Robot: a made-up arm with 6 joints.
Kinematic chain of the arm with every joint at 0, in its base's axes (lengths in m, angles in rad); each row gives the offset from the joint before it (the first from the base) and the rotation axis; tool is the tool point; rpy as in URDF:
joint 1: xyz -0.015 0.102 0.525 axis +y
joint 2: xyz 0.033 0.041 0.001 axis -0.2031 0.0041 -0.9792
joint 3: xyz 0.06 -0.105 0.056 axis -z
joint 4: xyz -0.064 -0.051 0 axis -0.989 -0.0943 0.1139
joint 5: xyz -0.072 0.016 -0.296 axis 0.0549 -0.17 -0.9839
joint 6: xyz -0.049 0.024 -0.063 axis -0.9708 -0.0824 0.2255
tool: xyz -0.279 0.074 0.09 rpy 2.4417 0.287 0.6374
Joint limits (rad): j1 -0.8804..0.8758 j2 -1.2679..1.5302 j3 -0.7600..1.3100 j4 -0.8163..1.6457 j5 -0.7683..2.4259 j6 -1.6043..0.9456
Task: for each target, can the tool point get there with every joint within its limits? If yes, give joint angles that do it. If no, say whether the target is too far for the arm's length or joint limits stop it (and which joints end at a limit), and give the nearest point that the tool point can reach.
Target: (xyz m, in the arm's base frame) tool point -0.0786 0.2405 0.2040
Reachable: yes | joints -0.3027 -0.2067 0.6216 0.5304 0.8679 -0.9332
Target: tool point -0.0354 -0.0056 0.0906
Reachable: yes | joints -0.6996 0.2538 0.6931 1.3972 0.9945 -0.1229
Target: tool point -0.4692 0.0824 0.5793
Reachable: yes | joints 0.1973 -0.0763 0.8324 1.0989 -0.4651 0.1225
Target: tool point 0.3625 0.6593 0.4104
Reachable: no: joint limits stop it (at a limit: joint 3, joint 4, joint 6) | nearest point 0.3030 0.5697 0.4285 | short by 0.109 m
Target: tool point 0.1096 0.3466 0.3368
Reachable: yes | joints -0.0275 -0.4723 -0.0221 -0.0630 2.0808 0.1932
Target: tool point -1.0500 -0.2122 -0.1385
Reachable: no: too far | nearest point -0.5925 -0.0592 0.1548 | short by 0.565 m
